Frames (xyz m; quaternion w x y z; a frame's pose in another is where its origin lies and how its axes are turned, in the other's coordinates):
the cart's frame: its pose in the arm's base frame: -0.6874 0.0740 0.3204 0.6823 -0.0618 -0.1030 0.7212
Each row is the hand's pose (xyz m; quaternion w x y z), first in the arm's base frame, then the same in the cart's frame.
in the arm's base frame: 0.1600 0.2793 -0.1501 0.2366 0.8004 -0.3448 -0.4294
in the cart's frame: 0.1284 -0.7233 -0.6647 0.1622 -0.2678 0.7616 0.5674
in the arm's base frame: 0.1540 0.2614 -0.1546 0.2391 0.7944 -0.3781 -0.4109
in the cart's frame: 0.1107 -0.7156 -0.6666 0.1433 -0.2418 0.7808 0.5579
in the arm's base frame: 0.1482 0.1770 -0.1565 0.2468 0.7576 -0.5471 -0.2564
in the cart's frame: 0.0269 -0.7055 -0.6617 0.0070 -0.1112 0.8784 0.4648
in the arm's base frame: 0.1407 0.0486 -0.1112 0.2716 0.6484 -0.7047 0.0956
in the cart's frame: -0.0983 -0.7026 -0.6077 0.2868 -0.0392 -0.9264 -0.2410
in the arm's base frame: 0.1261 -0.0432 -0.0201 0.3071 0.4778 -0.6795 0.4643
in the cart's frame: -0.1843 -0.7053 -0.5100 0.5849 -0.0973 -0.8053 0.0041
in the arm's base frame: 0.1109 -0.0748 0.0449 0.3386 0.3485 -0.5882 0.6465
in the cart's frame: -0.2115 -0.7041 -0.4413 0.7363 -0.0989 -0.6577 0.1247
